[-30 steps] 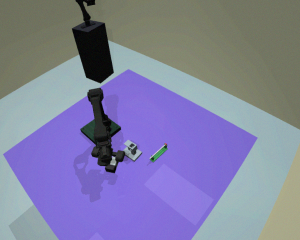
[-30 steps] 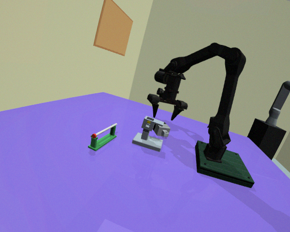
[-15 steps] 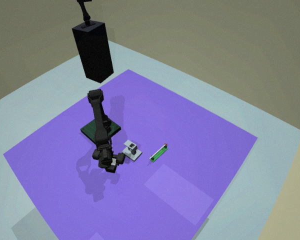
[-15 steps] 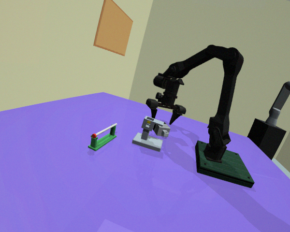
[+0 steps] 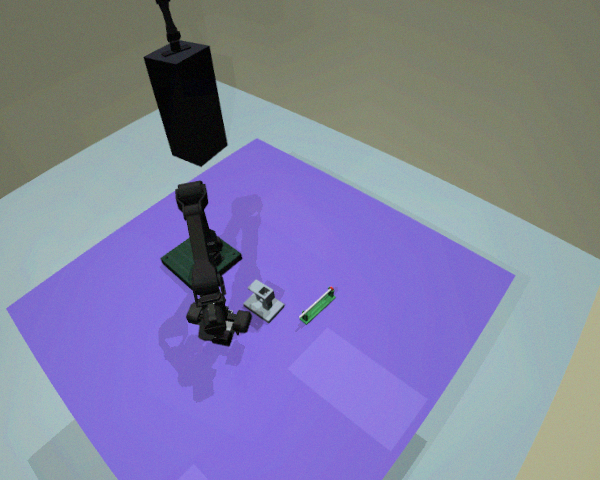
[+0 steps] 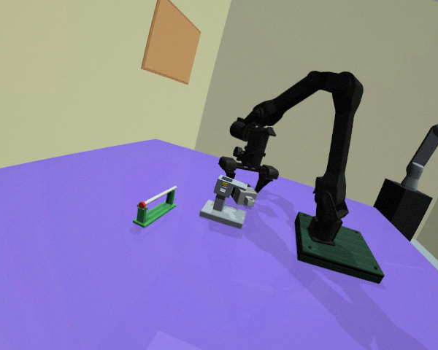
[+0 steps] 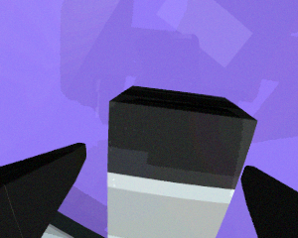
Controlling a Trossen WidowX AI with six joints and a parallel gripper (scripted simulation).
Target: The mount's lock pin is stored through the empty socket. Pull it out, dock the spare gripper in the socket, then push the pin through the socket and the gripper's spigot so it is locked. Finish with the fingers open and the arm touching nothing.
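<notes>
The spare gripper is 2 cm to the left of my gripper tip and 1 cm behind it. From my gripper tip the other things lie so: grey mount (15 cm to the left, 5 cm ahead, 3 cm above); then green cradle (24 cm to the left, 20 cm ahead).
</notes>
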